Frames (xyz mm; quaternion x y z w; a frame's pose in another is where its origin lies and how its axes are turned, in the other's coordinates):
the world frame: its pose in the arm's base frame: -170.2 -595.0 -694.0 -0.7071 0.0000 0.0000 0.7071
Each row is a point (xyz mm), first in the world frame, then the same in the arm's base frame.
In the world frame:
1: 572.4 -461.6 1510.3
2: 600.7 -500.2 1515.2
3: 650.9 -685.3 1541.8
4: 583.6 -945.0 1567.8
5: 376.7 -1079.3 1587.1
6: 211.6 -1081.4 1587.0
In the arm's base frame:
1: 402.2 915.3 -232.4
2: 430.5 920.2 -193.8
3: 480.7 946.8 -8.7
4: 413.4 972.8 251.0
5: 206.5 992.1 385.3
6: 41.4 992.0 387.4

